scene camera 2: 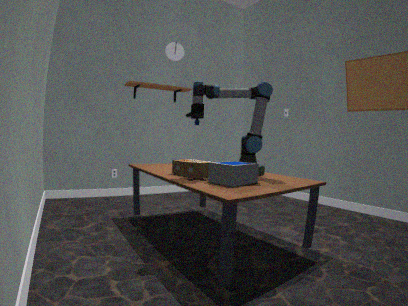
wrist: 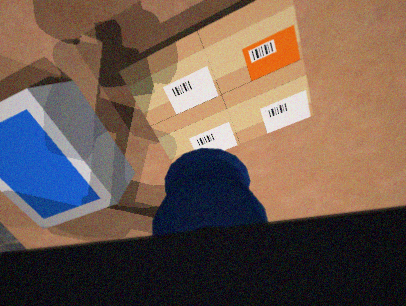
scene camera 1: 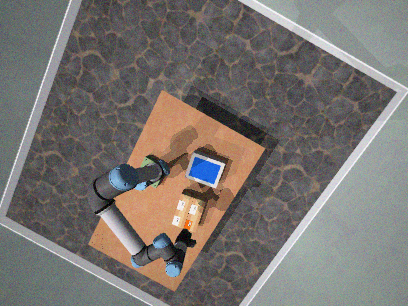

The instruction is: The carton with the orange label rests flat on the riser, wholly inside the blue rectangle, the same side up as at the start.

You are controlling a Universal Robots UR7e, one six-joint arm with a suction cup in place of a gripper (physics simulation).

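Places are measured from the arm's base along level axes (x right, y ahead, z up), in metres.
Pixels of known places: hand, its tool point: (scene camera 2: pixel 196 124) (wrist: pixel 207 186).
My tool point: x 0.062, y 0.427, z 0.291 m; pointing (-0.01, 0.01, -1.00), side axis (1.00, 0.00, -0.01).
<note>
Behind a point stands the place of what it marks.
The carton with the orange label (scene camera 1: pixel 188 224) @(x 0.172, y 0.469, z 0.028 m) (wrist: pixel 272 52) @(x 0.177, y 0.470, z 0.029 m) lies flat, label up, in a close block of cartons, at the end away from the riser; it touches its neighbours. In scene camera 2 I cannot tell it from the others. The grey riser (scene camera 1: pixel 201 183) @(x -0.184, y 0.359, z 0.050 m) (scene camera 2: pixel 232 176) @(x -0.395, y 0.424, z -0.013 m) (wrist: pixel 75 115) @(x -0.192, y 0.412, z -0.008 m) stands beside the block, and the blue rectangle (scene camera 1: pixel 206 170) @(x -0.282, y 0.338, z 0.049 m) (scene camera 2: pixel 239 163) @(x -0.301, y 0.309, z 0.049 m) (wrist: pixel 40 170) @(x -0.263, y 0.330, z 0.049 m) on its top bears no carton. My suction gripper (scene camera 2: pixel 197 121) (wrist: pixel 207 180) is open, with nothing on its cup, and hangs high above the table. The cup is hidden in scene camera 1.
Several white-labelled cartons (scene camera 1: pixel 181 205) @(x 0.069, y 0.337, z 0.029 m) (wrist: pixel 190 90) @(x 0.043, y 0.432, z 0.029 m) adjoin the orange-labelled one. The wooden table (scene camera 1: pixel 150 120) @(x -0.334, y -0.236, z -0.071 m) (scene camera 2: pixel 295 181) @(x -0.440, y -0.085, z -0.071 m) carries the arm's base on a green plate (scene camera 1: pixel 146 162) @(x -0.055, y -0.075, z 0.000 m). A wall shelf (scene camera 2: pixel 157 86) is behind the arm in scene camera 2. Arm shadows fall across the riser and cartons.
</note>
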